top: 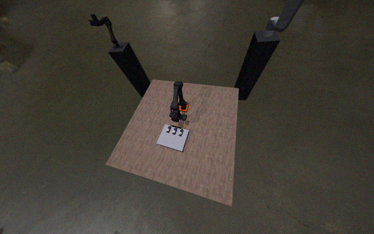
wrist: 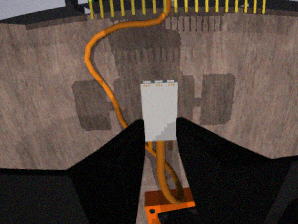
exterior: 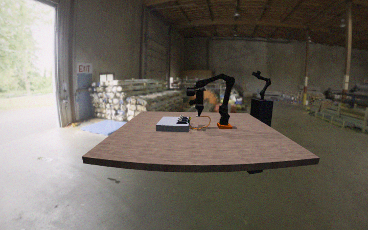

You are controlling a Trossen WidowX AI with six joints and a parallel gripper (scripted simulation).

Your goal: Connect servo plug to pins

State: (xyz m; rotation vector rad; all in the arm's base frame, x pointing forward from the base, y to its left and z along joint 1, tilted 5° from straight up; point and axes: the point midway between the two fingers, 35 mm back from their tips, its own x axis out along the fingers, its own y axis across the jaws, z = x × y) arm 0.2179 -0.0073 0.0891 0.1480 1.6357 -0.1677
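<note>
The red marked band lies 80 mm ahead of my gripper tip, 20 mm to the right of it and 20 mm below it. Also, from my gripper tip: grey printed holder 230 mm ahead, 60 mm to the right, 70 mm below.
</note>
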